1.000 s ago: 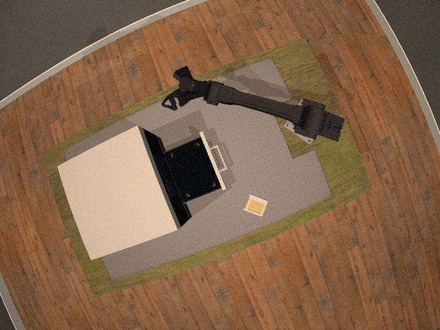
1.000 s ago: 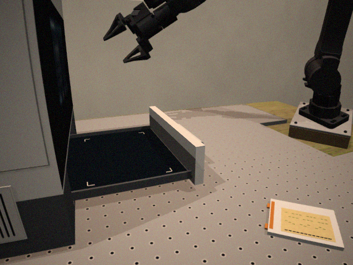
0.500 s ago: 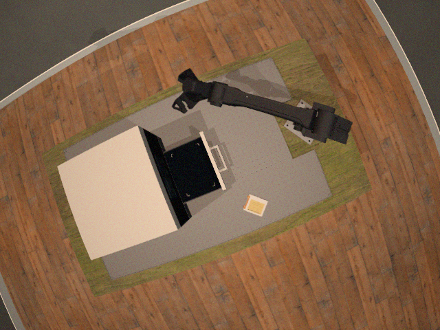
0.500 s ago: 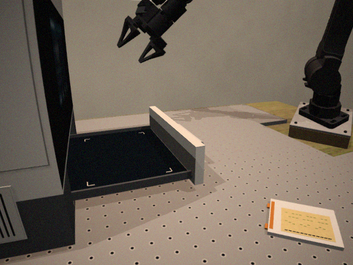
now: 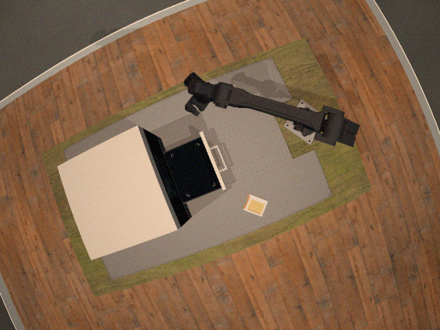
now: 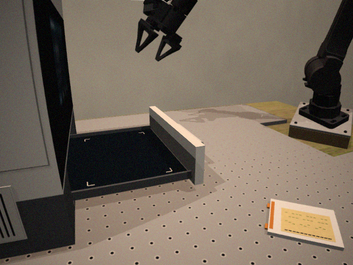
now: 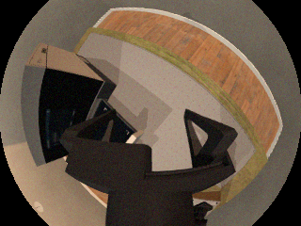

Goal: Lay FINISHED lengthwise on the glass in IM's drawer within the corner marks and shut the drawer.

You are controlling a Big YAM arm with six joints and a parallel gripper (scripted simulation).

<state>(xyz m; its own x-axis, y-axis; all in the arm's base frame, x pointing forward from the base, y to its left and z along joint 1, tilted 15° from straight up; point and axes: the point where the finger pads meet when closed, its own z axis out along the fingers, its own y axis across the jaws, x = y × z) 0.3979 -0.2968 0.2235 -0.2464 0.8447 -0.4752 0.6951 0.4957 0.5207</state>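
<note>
Right now the cassette is 520 mm to the left of my hand, 210 mm below it and 50 mm behind it. From my hand the other things lie so: imager drawer 240 mm to the left, 180 mm below, 150 mm ahead.
</note>
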